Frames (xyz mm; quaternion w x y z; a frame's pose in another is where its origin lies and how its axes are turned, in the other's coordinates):
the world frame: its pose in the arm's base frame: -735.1 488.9 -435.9 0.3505 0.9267 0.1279 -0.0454
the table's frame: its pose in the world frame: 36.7 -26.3 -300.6 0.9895 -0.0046 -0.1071 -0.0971
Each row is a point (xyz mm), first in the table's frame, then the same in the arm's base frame.
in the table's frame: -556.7 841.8 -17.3
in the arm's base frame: -812.3 49.4 518.9
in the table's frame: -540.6 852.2 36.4
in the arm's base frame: -803.8 7.4 481.4
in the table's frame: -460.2 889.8 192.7
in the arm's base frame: -746.4 -113.6 361.5
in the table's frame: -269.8 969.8 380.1
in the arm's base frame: -579.8 -264.0 195.9
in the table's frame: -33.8 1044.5 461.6
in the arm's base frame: -355.7 -326.7 78.6
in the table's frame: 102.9 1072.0 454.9
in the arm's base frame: -222.8 -314.0 37.9
